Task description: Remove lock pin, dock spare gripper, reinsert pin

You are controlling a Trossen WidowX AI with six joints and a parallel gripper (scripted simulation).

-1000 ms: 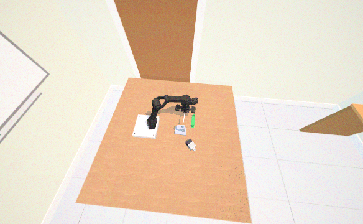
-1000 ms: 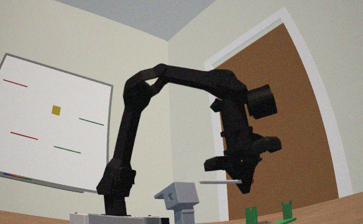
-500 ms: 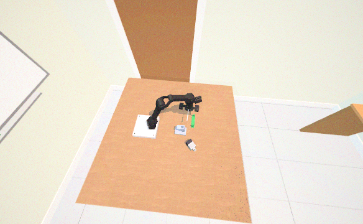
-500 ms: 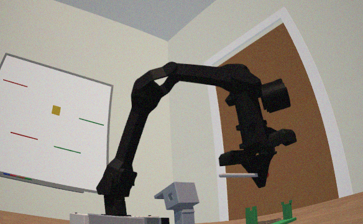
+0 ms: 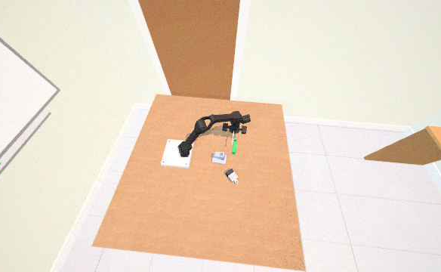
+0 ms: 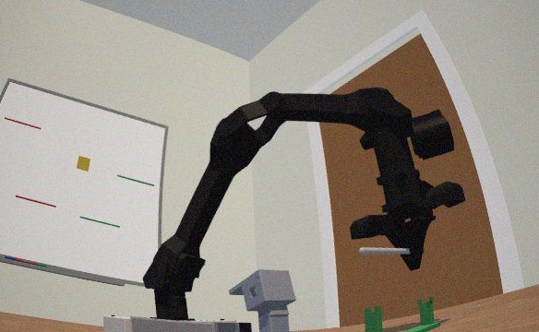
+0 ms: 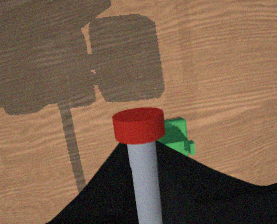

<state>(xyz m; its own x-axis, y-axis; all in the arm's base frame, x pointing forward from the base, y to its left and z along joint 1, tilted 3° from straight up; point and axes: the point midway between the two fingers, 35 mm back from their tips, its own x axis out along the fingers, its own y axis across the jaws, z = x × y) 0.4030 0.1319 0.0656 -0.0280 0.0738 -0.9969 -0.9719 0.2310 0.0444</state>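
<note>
Right now my gripper tip is 9 cm to the left of the green stand, 7 cm above it and 1 cm short of it. Also, from my gripper tip: grey mount: 18 cm to the right, 12 cm behind, 4 cm below; then spare gripper: 35 cm to the right, 7 cm below, 4 cm behind.
</note>
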